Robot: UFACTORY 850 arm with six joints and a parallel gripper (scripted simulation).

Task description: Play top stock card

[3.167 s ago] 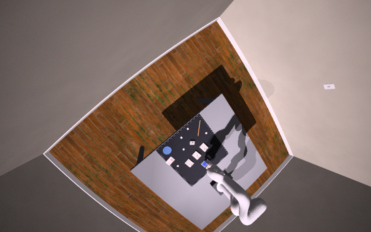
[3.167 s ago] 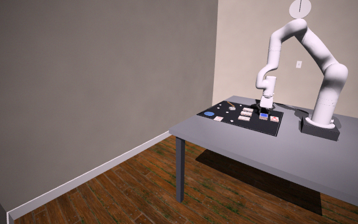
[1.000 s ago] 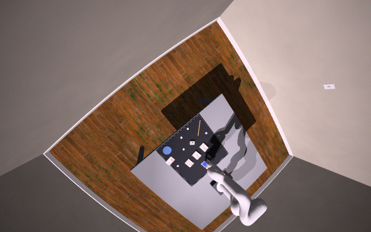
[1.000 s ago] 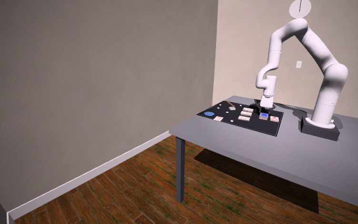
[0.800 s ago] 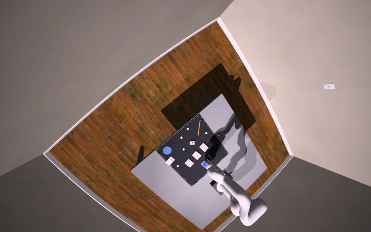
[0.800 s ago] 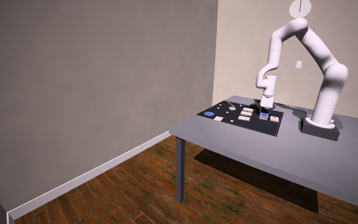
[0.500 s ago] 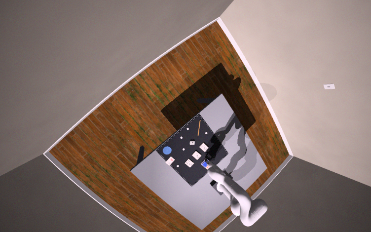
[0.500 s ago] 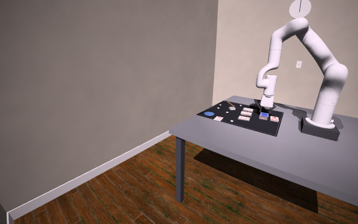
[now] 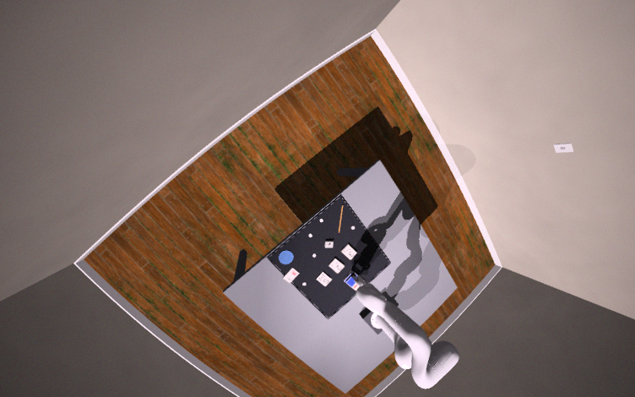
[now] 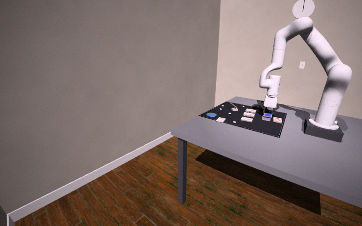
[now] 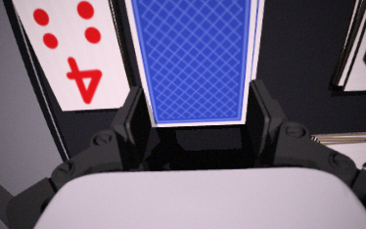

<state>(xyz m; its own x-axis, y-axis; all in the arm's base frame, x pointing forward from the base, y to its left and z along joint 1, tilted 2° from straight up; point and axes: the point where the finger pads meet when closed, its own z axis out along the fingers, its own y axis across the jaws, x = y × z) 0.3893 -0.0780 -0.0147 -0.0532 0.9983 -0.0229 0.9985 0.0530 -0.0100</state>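
The red 4 lies 8 cm behind my hand, 4 cm below it and 2 cm to the left of it. Also, from my hand: black card cloth: 18 cm ahead, 6 cm below, 2 cm to the left; then red 4 card: 3 cm to the left, 1 cm below; then black 2: 15 cm ahead, 4 cm below, 3 cm to the left.
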